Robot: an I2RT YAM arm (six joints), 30 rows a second.
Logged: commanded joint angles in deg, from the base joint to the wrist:
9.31 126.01 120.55 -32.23 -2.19 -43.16
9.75 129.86 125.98 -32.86 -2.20 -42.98
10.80 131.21 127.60 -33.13 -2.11 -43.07
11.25 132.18 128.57 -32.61 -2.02 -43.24
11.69 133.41 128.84 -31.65 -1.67 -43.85
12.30 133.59 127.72 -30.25 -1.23 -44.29
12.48 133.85 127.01 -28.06 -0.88 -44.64
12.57 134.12 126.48 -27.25 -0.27 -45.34
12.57 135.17 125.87 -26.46 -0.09 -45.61
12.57 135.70 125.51 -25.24 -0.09 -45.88
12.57 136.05 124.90 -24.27 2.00 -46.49
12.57 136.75 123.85 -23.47 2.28 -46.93
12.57 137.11 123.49 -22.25 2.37 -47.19
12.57 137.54 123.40 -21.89 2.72 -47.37
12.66 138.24 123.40 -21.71 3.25 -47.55
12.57 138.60 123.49 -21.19 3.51 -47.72
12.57 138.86 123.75 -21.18 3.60 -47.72
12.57 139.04 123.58 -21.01 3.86 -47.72
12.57 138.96 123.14 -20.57 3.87 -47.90
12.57 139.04 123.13 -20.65 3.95 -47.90
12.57 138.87 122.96 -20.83 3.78 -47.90
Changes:
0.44 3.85 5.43 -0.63 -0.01 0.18
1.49 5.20 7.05 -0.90 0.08 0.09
1.94 6.17 8.02 -0.38 0.17 -0.08
2.38 7.40 8.29 0.58 0.52 -0.69
2.99 7.58 7.17 1.98 0.96 -1.13
3.17 7.84 6.46 4.17 1.31 -1.48
3.26 8.11 5.93 4.98 1.92 -2.18
3.26 9.16 5.32 5.77 2.10 -2.45
3.26 9.69 4.96 6.99 2.10 -2.72
3.26 10.04 4.35 7.96 4.19 -3.33
3.26 10.74 3.30 8.76 4.47 -3.77
3.26 11.10 2.94 9.98 4.56 -4.03
3.26 11.53 2.85 10.34 4.91 -4.21
3.35 12.23 2.85 10.52 5.44 -4.39
3.26 12.59 2.94 11.04 5.70 -4.56
3.26 12.85 3.20 11.05 5.79 -4.56
3.26 13.03 3.03 11.22 6.05 -4.56
3.26 12.95 2.59 11.66 6.06 -4.74
3.26 13.03 2.58 11.58 6.14 -4.74
3.26 12.86 2.41 11.40 5.97 -4.74

